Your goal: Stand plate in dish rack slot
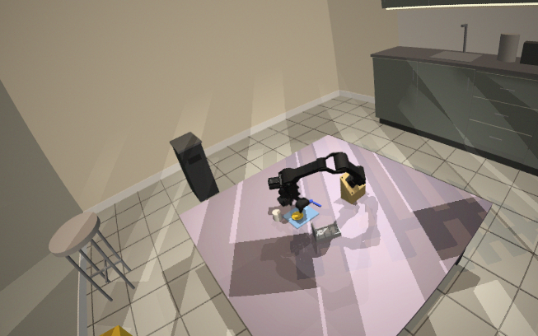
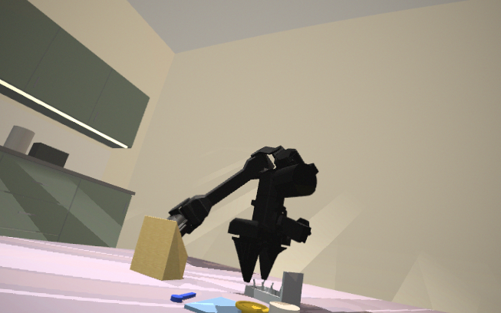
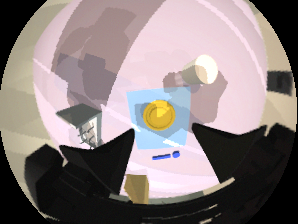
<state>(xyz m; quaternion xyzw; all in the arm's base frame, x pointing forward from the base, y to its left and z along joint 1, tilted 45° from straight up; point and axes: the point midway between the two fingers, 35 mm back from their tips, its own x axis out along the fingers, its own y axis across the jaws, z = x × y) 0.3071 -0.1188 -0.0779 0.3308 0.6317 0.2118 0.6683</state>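
Now: the yellow plate 50 mm below my gripper tip. From my gripper tip the other things lie so: grey dish rack 200 mm to the left, 40 mm below; then blue utensil 140 mm behind, 60 mm below; then small grey cup 80 mm to the right, 70 mm ahead, 40 mm below.
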